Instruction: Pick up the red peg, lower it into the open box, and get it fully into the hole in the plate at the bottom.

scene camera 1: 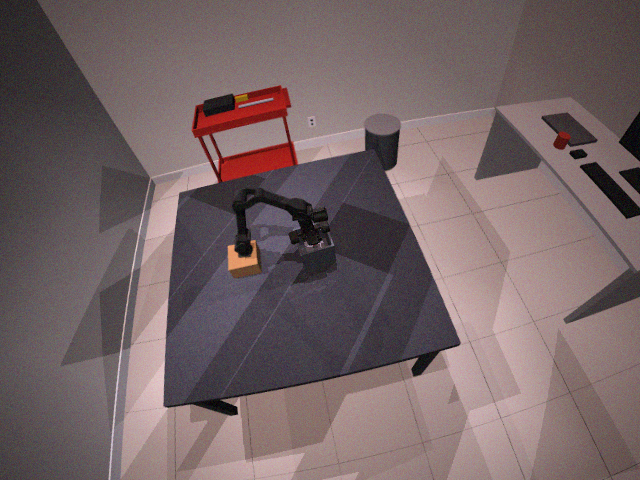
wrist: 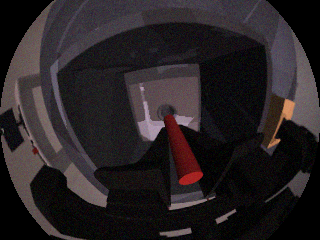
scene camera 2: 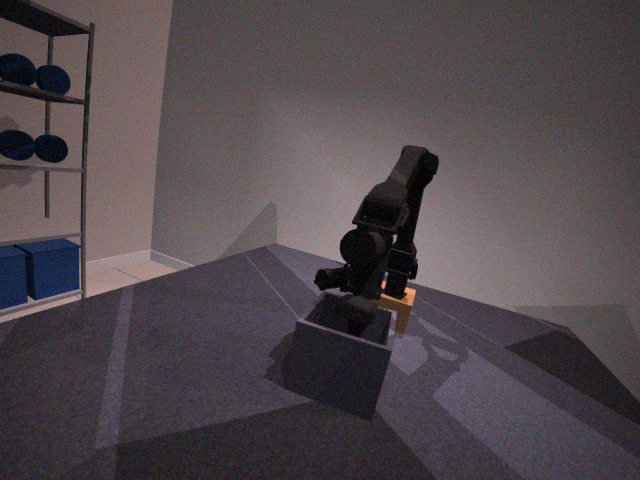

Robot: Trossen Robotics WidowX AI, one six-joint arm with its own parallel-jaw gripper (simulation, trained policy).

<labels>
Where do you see a plate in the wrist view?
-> At 180, 95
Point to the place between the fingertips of my gripper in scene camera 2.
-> At 351, 339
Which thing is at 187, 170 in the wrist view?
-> A red peg.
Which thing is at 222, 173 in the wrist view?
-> My gripper.
</labels>
